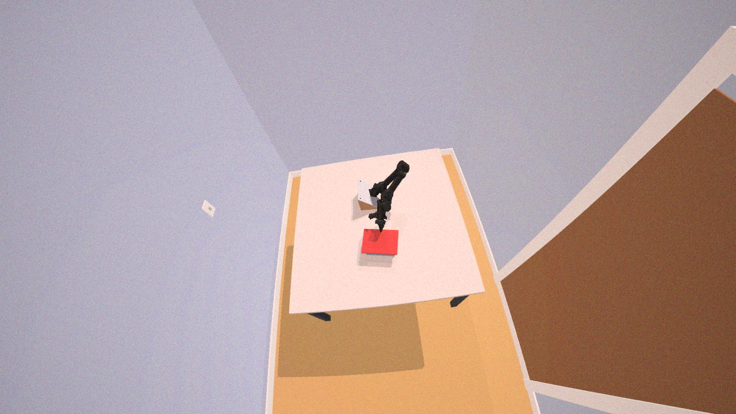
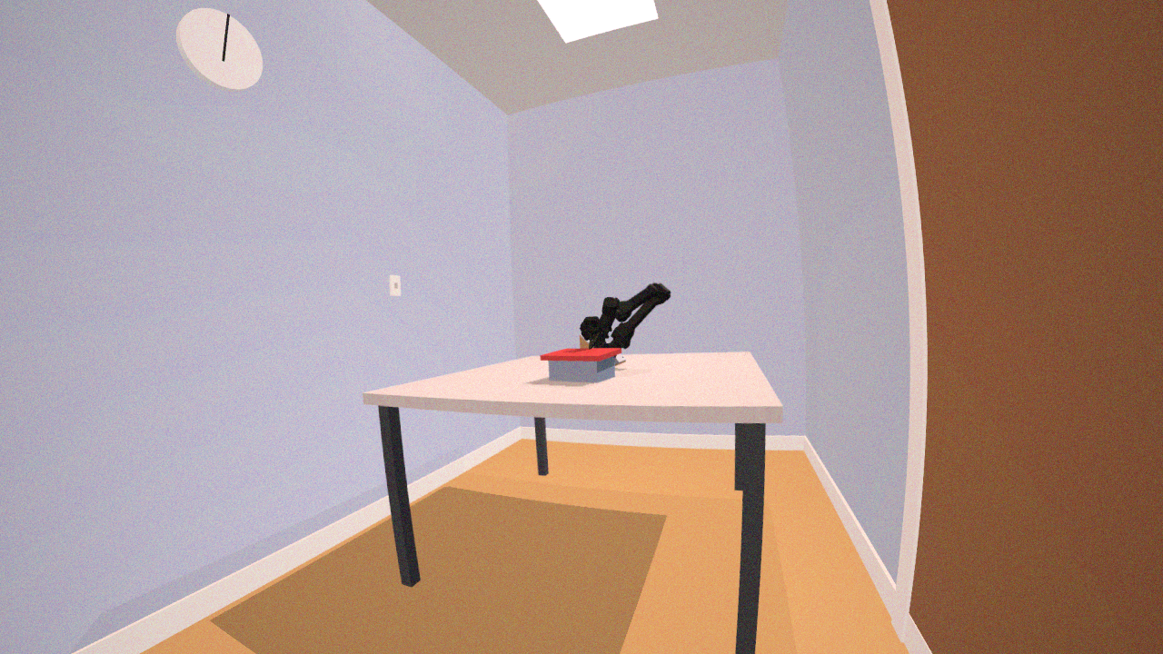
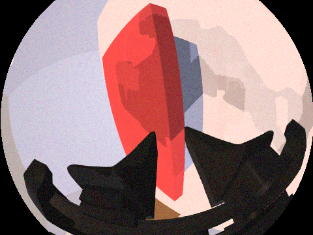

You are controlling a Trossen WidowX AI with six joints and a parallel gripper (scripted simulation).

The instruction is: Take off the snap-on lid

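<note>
Now: gripper tip 7 cm short of the red lid and 2 cm to the left of it. Also, from my gripper tip: storage box 7 cm ahead, 2 cm to the right, 5 cm below.
</note>
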